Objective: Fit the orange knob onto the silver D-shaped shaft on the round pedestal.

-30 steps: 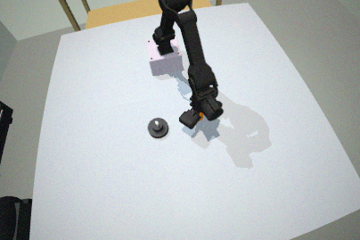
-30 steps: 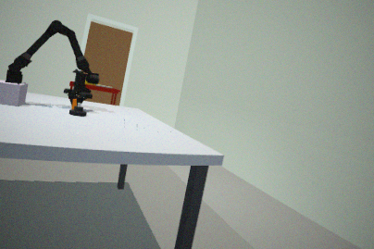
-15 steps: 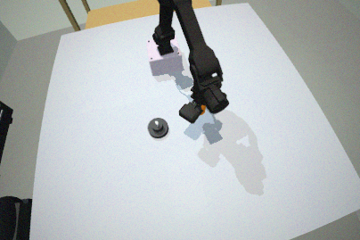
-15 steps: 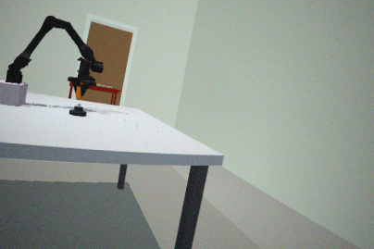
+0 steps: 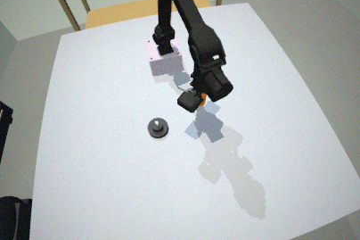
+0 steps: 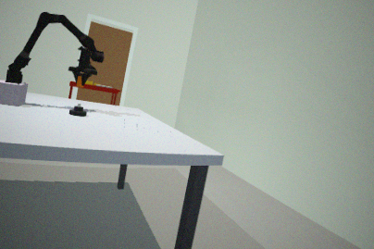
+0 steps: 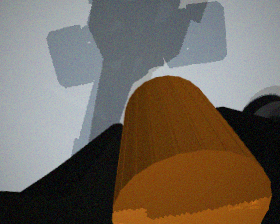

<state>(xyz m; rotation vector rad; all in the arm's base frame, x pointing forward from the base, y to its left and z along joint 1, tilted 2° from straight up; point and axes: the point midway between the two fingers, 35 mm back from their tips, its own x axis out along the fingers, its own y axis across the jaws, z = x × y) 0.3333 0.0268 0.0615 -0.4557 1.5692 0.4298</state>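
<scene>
Now: gripper tip 3 cm below the orange knob. From my gripper tip the other things lie so: round dark pedestal 1 cm behind, 17 cm to the right, 11 cm below.
</scene>
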